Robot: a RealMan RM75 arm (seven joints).
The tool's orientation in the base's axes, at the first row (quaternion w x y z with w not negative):
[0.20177 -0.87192 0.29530 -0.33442]
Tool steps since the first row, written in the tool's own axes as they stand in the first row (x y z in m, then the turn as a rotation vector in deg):
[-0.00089 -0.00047 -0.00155 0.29 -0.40 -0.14]
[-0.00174 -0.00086 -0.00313 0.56 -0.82 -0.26]
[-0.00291 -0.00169 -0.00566 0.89 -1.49 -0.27]
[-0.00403 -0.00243 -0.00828 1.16 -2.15 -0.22]
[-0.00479 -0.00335 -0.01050 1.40 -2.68 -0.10]
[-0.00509 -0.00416 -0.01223 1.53 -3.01 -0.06]
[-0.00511 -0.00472 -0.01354 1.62 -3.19 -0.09]
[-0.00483 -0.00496 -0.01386 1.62 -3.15 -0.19]
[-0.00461 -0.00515 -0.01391 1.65 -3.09 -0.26]
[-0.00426 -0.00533 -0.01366 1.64 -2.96 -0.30]
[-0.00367 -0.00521 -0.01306 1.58 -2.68 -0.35]
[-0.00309 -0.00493 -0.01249 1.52 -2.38 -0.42]
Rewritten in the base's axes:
[-0.00145 0.00069 0.00092 0.23 0.09 0.45]
[-0.00292 0.00129 0.00184 0.47 0.21 0.89]
[-0.00508 0.00228 0.00351 0.91 0.49 1.42]
[-0.00732 0.00315 0.00522 1.36 0.81 1.87]
[-0.00898 0.00399 0.00691 1.79 1.07 2.19]
[-0.01007 0.00452 0.00842 2.02 1.24 2.41]
[-0.01079 0.00474 0.00963 2.12 1.31 2.57]
[-0.01076 0.00469 0.01012 2.04 1.26 2.61]
[-0.01059 0.00468 0.01036 1.98 1.19 2.64]
[-0.01013 0.00463 0.01044 1.90 1.09 2.60]
[-0.00940 0.00425 0.01023 1.72 0.91 2.45]
[-0.00876 0.00375 0.00995 1.52 0.72 2.30]

